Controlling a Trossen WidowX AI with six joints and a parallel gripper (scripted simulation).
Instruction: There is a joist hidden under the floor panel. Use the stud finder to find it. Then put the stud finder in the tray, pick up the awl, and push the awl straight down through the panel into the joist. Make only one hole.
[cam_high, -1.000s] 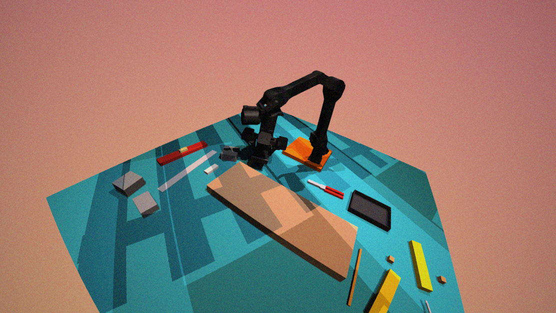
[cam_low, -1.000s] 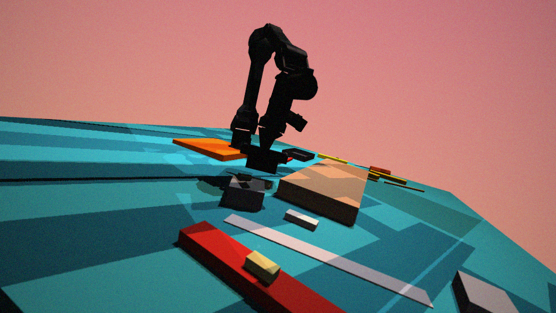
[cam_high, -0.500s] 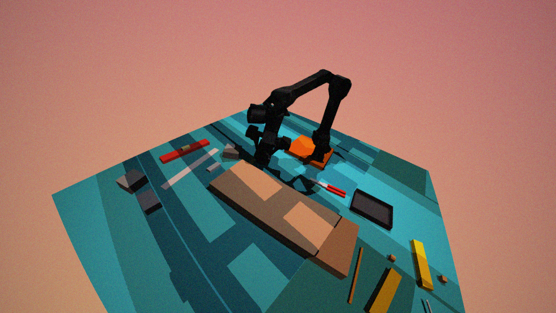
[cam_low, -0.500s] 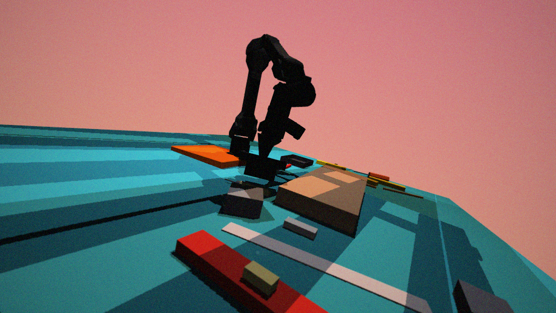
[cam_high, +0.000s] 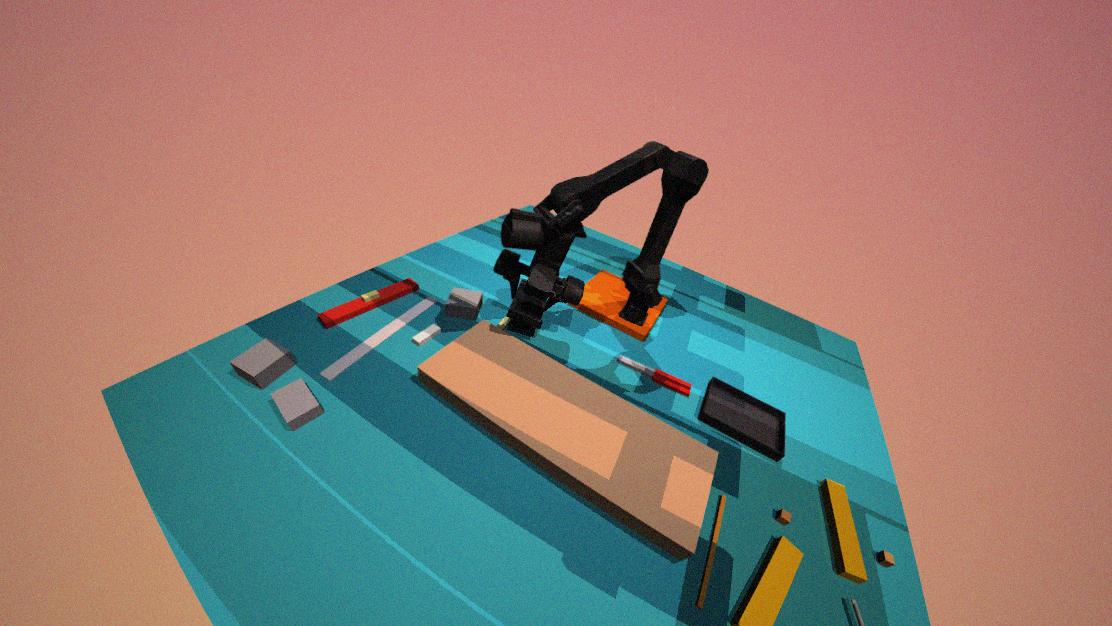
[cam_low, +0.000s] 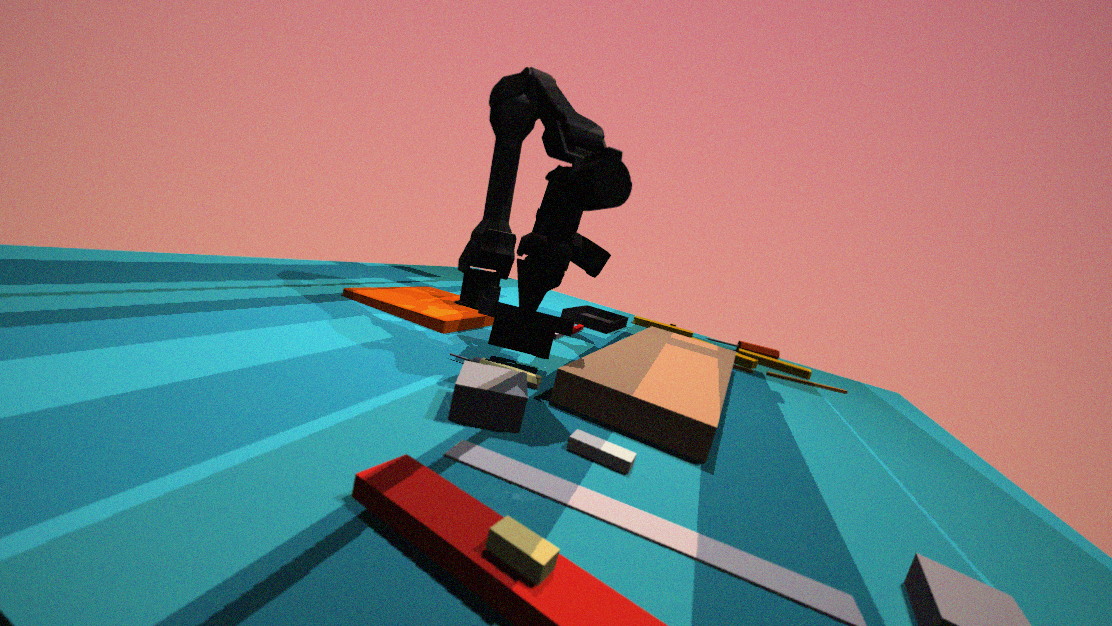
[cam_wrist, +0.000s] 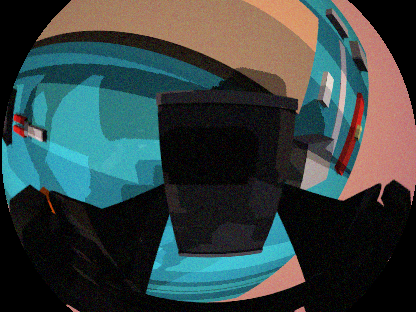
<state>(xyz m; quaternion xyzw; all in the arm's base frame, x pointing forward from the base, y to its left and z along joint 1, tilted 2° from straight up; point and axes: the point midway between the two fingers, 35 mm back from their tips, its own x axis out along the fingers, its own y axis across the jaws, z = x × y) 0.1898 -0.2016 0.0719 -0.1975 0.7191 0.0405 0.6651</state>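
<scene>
Now: the green light 4 cm below my gripper tip and 3 cm ahead of it. Also, from my gripper tip: stud finder 2 cm below, 2 cm ahead; then white block 16 cm ahead, 15 cm to the right, 6 cm below; then awl 6 cm below, 5 cm to the right, 2 cm behind.
</scene>
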